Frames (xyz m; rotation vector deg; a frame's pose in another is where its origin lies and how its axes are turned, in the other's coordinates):
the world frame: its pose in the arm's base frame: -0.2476 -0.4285 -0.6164 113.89 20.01 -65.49
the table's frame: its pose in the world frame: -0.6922 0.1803 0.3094 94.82 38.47 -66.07
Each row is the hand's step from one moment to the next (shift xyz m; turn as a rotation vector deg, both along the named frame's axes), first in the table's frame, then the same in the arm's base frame.
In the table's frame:
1: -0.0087 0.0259 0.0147 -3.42 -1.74 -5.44
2: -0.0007 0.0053 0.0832 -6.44 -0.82 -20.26
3: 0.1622 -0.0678 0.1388 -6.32 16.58 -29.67
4: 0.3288 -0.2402 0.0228 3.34 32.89 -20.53
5: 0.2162 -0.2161 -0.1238 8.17 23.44 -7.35
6: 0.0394 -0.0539 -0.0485 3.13 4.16 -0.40
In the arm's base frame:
1: -0.0163 -0.0003 -0.0264 1.31 -5.87 2.86
2: -0.0583 0.0573 -0.0163 9.45 -18.56 4.31
3: 0.0196 0.2213 0.0284 16.20 -28.27 -11.55
4: 0.2188 0.2847 0.1934 16.90 -18.15 -29.99
5: 0.2400 0.0998 0.2031 11.14 -3.83 -23.05
6: 0.0617 0.0025 0.0548 2.56 1.11 -4.42

